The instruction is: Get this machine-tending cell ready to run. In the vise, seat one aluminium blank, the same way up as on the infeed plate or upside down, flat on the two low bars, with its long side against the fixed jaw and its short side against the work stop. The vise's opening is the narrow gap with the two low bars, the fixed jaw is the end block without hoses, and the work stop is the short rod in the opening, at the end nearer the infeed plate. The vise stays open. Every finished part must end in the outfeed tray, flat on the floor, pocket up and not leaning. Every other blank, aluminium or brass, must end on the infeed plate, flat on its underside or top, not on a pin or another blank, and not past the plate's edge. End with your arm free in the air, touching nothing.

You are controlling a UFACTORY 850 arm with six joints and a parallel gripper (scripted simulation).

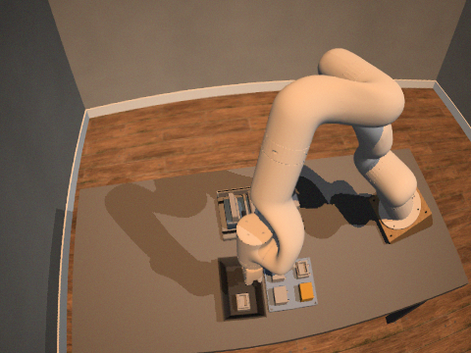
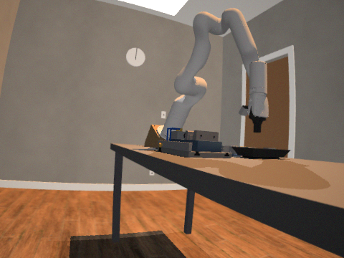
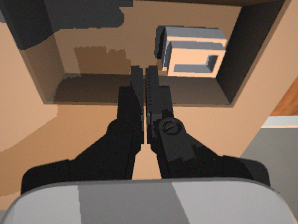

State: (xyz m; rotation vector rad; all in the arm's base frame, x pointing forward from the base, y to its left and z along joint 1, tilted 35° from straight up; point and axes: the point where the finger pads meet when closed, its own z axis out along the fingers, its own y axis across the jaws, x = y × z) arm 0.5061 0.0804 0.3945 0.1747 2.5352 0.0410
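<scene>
Now: hand 17 cm past the brass blank, 8 cm to the right of it and 11 cm above it. Round my hand: vise (12 cm behind, 28 cm to the right, 10 cm below).
</scene>
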